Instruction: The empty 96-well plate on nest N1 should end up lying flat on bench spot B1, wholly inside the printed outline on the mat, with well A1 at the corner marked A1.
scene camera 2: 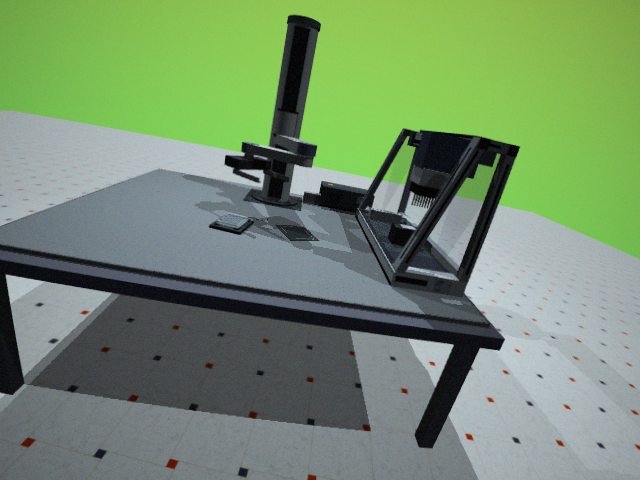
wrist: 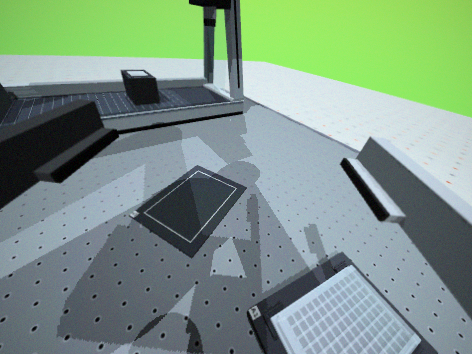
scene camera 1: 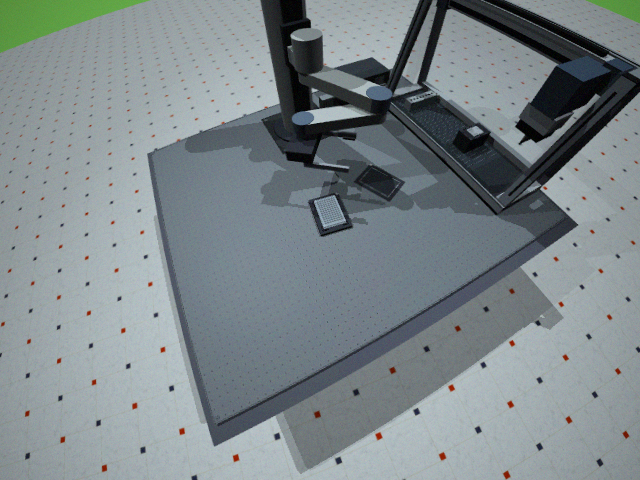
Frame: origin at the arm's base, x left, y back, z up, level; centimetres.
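Seen in the pictures: gripper, fingertip midpoint: (scene camera 2: 274,180) (wrist: 232,134) (scene camera 1: 352,152); arm's base at its link origin: (scene camera 2: 274,201).
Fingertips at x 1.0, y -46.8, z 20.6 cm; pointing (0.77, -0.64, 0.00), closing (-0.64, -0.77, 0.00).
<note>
Offsets run from my fingertips to a thing's top centre. "*": to the spot under its first point.
The white 96-well plate @[dz -16.7, dx -12.9, dy -7.1 cm] (scene camera 1: 329,211) (scene camera 2: 233,221) (wrist: 350,310) lies flat in the dark nest N1 @[dz -17.5, dx -12.9, dy -7.1 cm] (scene camera 1: 337,230) (wrist: 300,286); the wrist view cuts off its near part. A nest label @[* dz -18.1, dx -6.3, dy -0.5 cm] (wrist: 254,313) reading A1 is at the nest's left corner in the wrist view. The dark mat of bench spot B1 @[* dz -19.1, dx +12.7, dy -2.7 cm] (scene camera 1: 379,181) (scene camera 2: 297,232) (wrist: 192,207) lies beside the nest, bare, with a thin white printed outline @[* dz -19.1, dx +7.9, dy -3.8 cm] (wrist: 213,215). Its small corner label @[* dz -19.1, dx +14.5, dy +6.7 cm] (wrist: 134,214) is at the left corner in the wrist view. My gripper (scene camera 1: 352,152) (scene camera 2: 272,179) (wrist: 232,134) is open and empty, above the table and apart from the plate.
A framed liquid-handling machine (scene camera 1: 447,167) (scene camera 2: 376,253) (wrist: 180,119) stands beyond the mat, with a dark block @[* dz -7.5, dx +51.4, dy -8.6 cm] (scene camera 1: 470,138) (scene camera 2: 400,234) (wrist: 142,89) on its deck. A low dark device @[* dz -7.8, dx +40.2, dy +56.7 cm] (scene camera 1: 361,71) (scene camera 2: 343,196) stands behind, near the arm's column (scene camera 1: 276,62) (scene camera 2: 294,77).
</note>
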